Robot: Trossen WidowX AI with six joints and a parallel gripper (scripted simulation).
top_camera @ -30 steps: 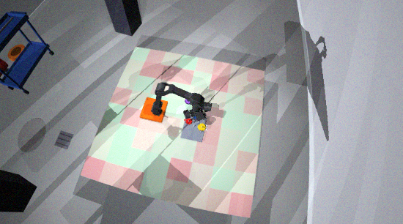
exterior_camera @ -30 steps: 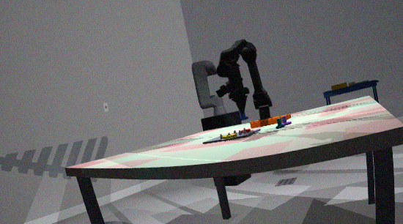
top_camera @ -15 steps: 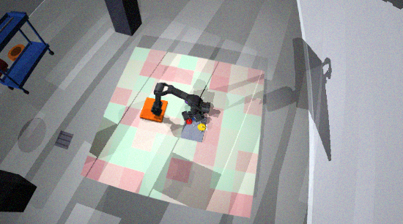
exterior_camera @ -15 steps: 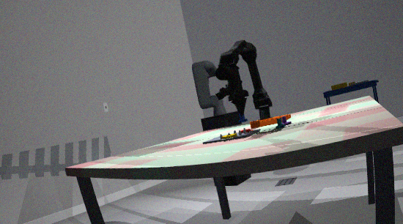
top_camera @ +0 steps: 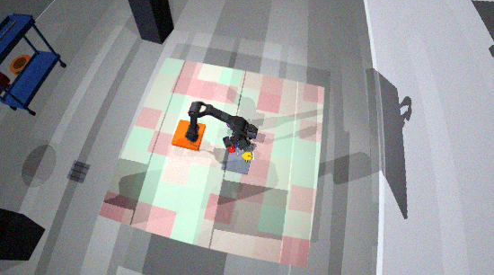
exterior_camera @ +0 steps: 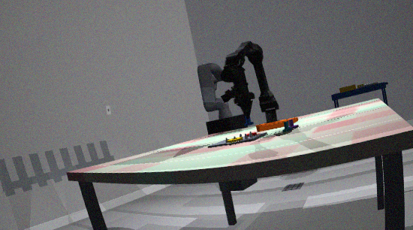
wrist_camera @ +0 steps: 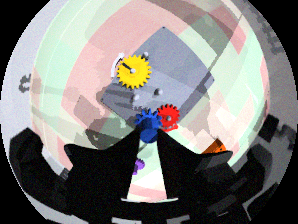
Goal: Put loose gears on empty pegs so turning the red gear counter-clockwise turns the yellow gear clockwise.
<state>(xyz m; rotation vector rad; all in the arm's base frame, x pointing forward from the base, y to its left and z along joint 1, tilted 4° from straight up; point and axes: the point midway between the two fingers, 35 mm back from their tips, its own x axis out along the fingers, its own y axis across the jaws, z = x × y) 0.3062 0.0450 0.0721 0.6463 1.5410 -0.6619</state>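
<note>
The red gear lies 70 mm below my gripper tip, 40 mm behind it and 20 mm to the right of it. From my gripper tip the other things lie so: yellow gear (80 mm ahead, 70 mm below, 30 mm to the right); white arrow (110 mm ahead, 80 mm below, 20 mm to the right); blue gear (10 mm below).
</note>
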